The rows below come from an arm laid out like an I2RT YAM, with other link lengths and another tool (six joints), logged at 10 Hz.
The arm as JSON. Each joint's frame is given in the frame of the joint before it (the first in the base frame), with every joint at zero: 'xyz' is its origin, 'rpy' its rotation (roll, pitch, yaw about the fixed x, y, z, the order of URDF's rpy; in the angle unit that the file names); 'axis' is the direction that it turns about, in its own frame. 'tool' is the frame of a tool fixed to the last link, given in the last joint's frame.
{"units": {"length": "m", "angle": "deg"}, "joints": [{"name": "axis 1", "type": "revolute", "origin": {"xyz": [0.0, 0.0, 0.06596], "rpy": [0.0, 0.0, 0.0]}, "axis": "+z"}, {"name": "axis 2", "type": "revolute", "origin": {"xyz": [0.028, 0.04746, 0.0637], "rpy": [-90.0, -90.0, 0.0]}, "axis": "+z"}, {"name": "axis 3", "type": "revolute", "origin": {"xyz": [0.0, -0.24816, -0.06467], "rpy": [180.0, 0.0, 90.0]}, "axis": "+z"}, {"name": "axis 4", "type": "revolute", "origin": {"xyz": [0.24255, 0.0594, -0.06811], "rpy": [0.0, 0.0, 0.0]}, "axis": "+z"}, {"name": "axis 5", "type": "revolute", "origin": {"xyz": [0.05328, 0.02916, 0.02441], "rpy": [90.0, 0.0, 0.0]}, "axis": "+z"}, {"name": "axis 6", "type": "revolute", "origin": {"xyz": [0.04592, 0.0, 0.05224], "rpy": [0.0, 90.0, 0.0]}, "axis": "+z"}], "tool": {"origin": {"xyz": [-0.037, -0.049, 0.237], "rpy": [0.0, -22.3, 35.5]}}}
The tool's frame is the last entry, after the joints.
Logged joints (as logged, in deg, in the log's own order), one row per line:
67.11 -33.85 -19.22 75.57 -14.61 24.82
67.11 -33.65 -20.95 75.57 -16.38 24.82
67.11 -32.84 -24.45 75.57 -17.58 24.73
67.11 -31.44 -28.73 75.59 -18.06 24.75
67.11 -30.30 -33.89 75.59 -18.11 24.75
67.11 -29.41 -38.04 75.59 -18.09 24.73
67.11 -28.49 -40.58 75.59 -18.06 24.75
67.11 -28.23 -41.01 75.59 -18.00 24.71
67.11 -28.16 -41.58 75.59 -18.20 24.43
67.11 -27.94 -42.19 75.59 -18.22 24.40
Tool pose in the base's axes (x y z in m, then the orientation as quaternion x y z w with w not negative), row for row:
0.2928 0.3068 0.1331 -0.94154 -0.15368 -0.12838 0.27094
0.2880 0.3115 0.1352 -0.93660 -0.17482 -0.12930 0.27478
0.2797 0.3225 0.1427 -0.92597 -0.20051 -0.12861 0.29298
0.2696 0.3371 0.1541 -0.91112 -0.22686 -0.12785 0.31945
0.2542 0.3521 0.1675 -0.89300 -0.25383 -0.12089 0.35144
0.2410 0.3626 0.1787 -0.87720 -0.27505 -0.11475 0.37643
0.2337 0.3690 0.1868 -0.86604 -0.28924 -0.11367 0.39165
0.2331 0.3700 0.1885 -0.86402 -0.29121 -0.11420 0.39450
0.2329 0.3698 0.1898 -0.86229 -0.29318 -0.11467 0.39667
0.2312 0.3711 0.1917 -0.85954 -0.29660 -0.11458 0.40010
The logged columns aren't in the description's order. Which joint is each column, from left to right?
Columns, left to right: axis 3, axis 4, axis 5, axis 2, axis 6, axis 1.
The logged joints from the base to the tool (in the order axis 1, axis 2, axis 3, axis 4, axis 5, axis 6), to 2 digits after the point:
24.82 75.57 67.11 -33.85 -19.22 -14.61
24.82 75.57 67.11 -33.65 -20.95 -16.38
24.73 75.57 67.11 -32.84 -24.45 -17.58
24.75 75.59 67.11 -31.44 -28.73 -18.06
24.75 75.59 67.11 -30.30 -33.89 -18.11
24.73 75.59 67.11 -29.41 -38.04 -18.09
24.75 75.59 67.11 -28.49 -40.58 -18.06
24.71 75.59 67.11 -28.23 -41.01 -18.00
24.43 75.59 67.11 -28.16 -41.58 -18.20
24.40 75.59 67.11 -27.94 -42.19 -18.22

